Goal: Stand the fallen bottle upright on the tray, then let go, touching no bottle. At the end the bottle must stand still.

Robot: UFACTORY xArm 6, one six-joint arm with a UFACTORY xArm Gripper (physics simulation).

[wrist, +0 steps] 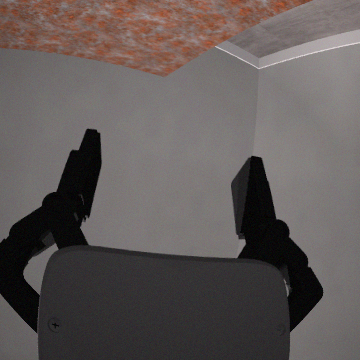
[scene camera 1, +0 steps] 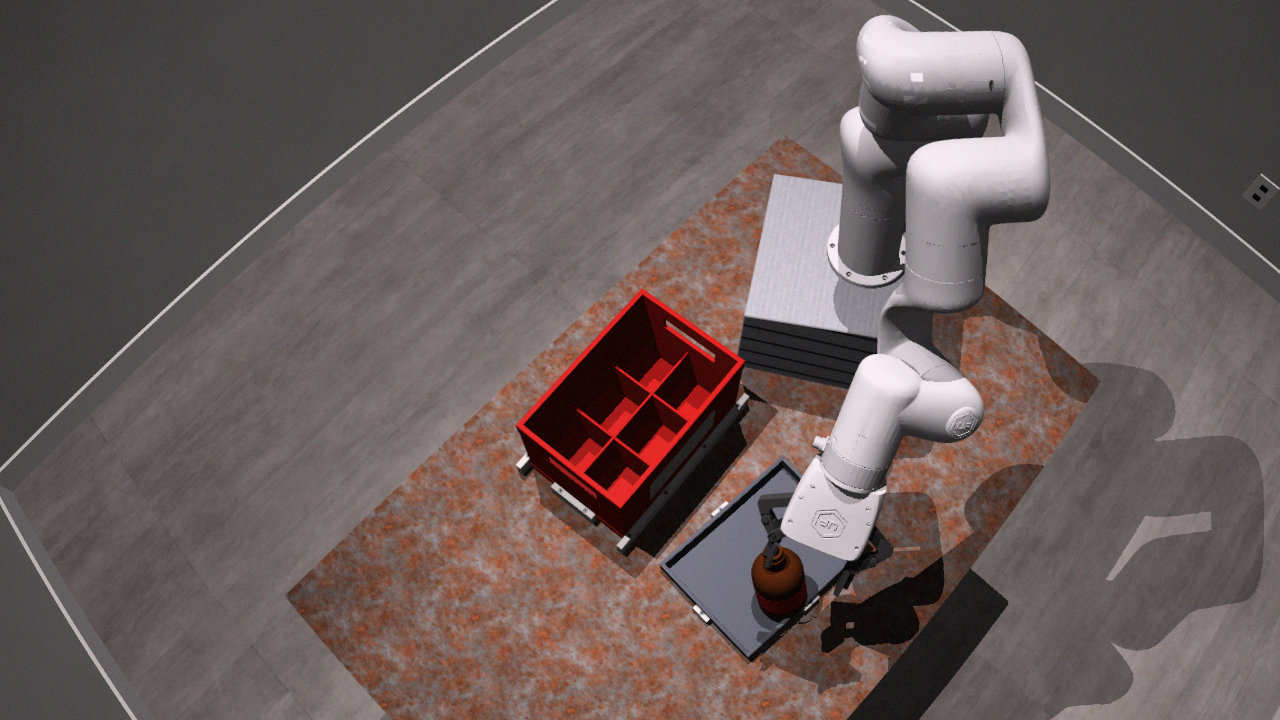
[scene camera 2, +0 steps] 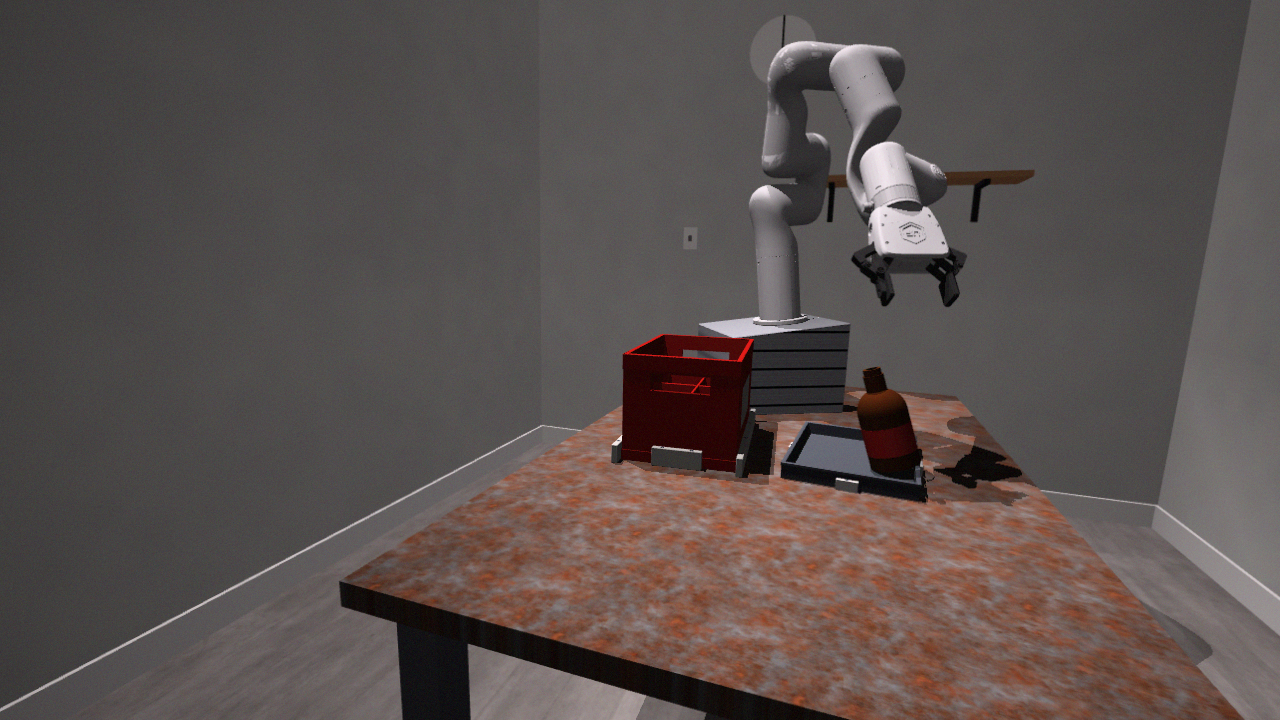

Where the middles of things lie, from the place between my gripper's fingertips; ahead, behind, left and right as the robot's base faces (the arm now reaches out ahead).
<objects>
Right now my hand is 30 mm past the brown bottle [scene camera 2: 883, 415], 20 mm to the left of it and 190 mm above it.
</objects>
